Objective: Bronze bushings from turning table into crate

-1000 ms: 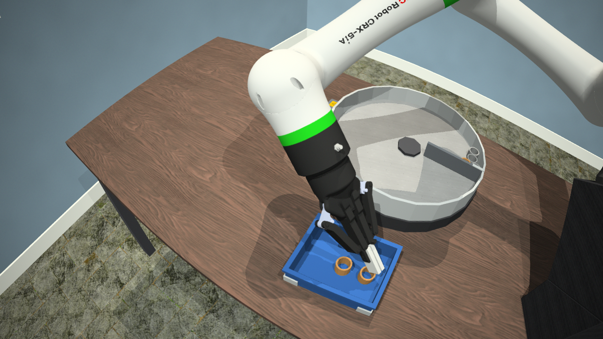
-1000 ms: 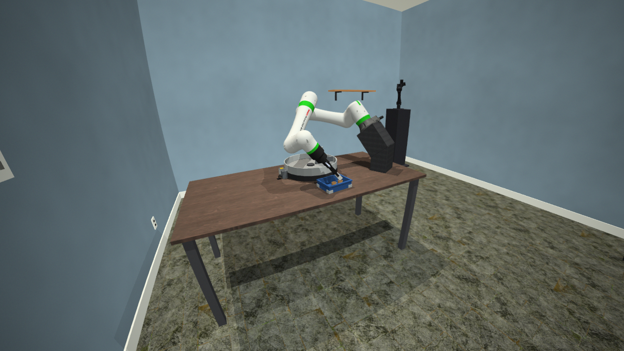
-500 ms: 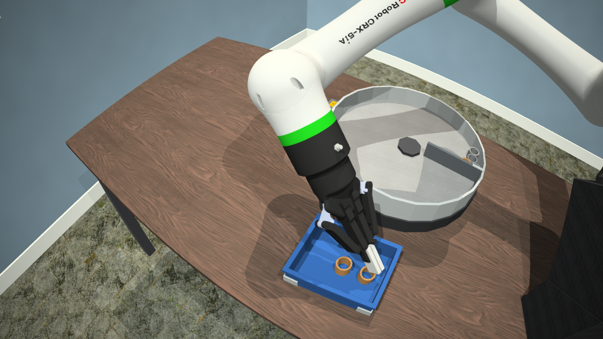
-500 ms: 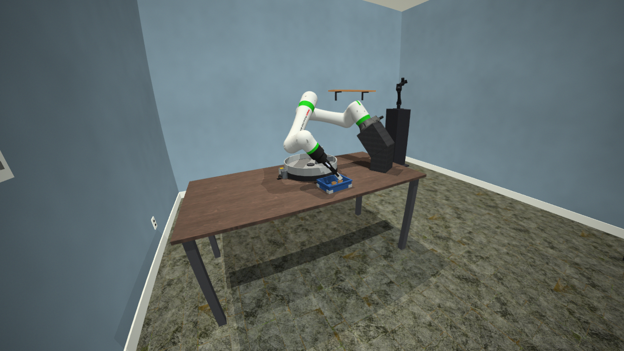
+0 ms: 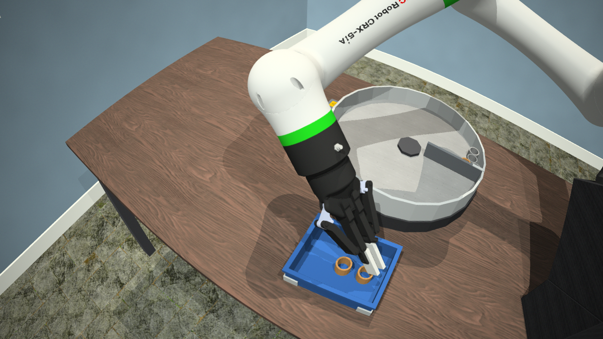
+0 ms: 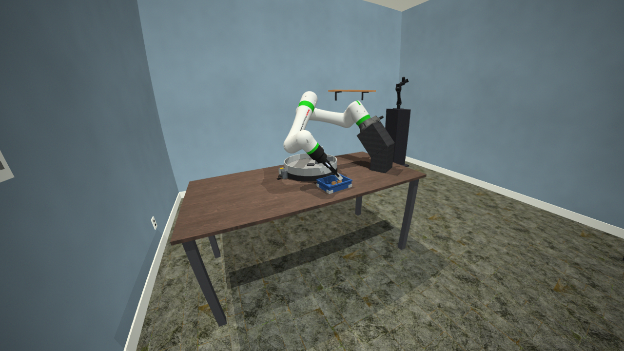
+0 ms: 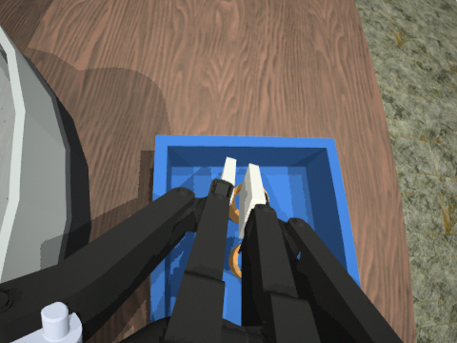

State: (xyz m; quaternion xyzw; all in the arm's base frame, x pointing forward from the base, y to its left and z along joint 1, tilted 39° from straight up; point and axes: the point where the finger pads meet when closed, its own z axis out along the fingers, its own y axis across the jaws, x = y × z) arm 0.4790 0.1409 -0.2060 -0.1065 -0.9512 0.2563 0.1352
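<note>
Now: the blue crate 40 mm ahead of my hand, 20 mm to the left of it and 40 mm below it. Round my hand: grey turning table: 90 mm ahead, 330 mm to the right, 10 mm below.
</note>
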